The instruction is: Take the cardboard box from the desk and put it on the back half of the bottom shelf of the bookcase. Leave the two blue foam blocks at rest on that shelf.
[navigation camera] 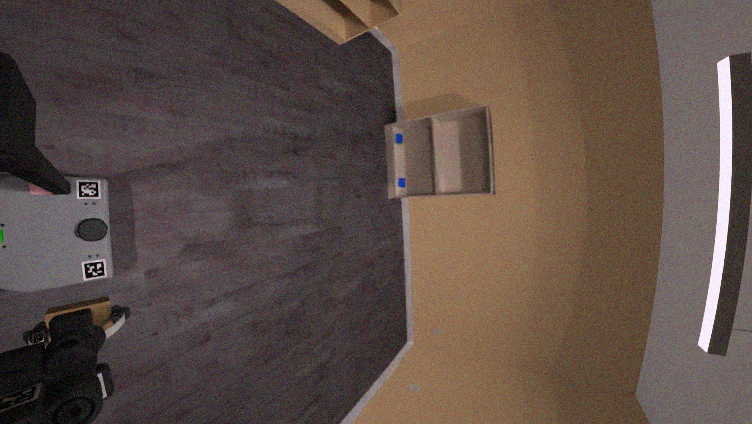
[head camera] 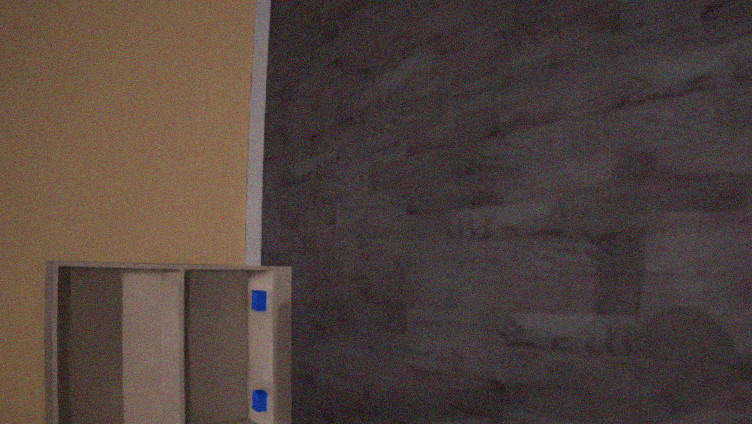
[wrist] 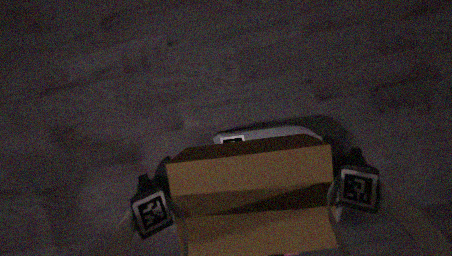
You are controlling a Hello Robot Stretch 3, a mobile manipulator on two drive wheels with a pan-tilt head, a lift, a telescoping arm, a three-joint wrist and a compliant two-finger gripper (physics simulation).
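Seen in the pictures: gripper, between the fingertips: (wrist: 247, 165); robot's base, origin of its link: (navigation camera: 92, 227).
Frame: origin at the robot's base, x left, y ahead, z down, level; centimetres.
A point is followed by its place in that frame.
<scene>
The cardboard box (navigation camera: 101, 310) {z -61.5, x -13.5, y 0.9 cm} (wrist: 250, 175) {z -61.7, x -16.8, y -2.2 cm} is held between the two fingertips of my gripper (navigation camera: 78, 322) {z -56.5, x -16.3, y -2.3 cm} (wrist: 247, 165) {z -56.5, x -16.3, y -2.3 cm}, which is shut on it. It is held above the floor beside my base. The bookcase (head camera: 183, 337) {z -53.1, x 42.0, y 217.8 cm} (navigation camera: 434, 158) {z -53.7, x 48.3, y 217.4 cm} stands against the wall, rotated sideways in both camera views, with two open compartments. Two blue foam blocks sit on its bottom shelf (head camera: 260, 347) {z -10.0, x 51.3, y 229.5 cm} (navigation camera: 399, 160) {z -10.1, x 53.1, y 228.9 cm}: one blue block (head camera: 259, 300) (navigation camera: 398, 138) near one side, the other blue block (head camera: 259, 400) (navigation camera: 401, 182) near the other side. The desk does not show clearly in these views.
My base (navigation camera: 47, 231) {z -16.0, x 0.4, y -10.1 cm} (wrist: 270, 133) {z -16.0, x -15.5, y -9.8 cm} stands on the dark floor (head camera: 500, 210) {z 0.0, x -12.0, y 100.7 cm}, with floor between it and the bookcase. A second wooden shelf unit (navigation camera: 344, 32) {z -8.3, x 152.2, y 139.9 cm} stands at the top of the navigation view. A black object (navigation camera: 15, 115) stands beside my base.
</scene>
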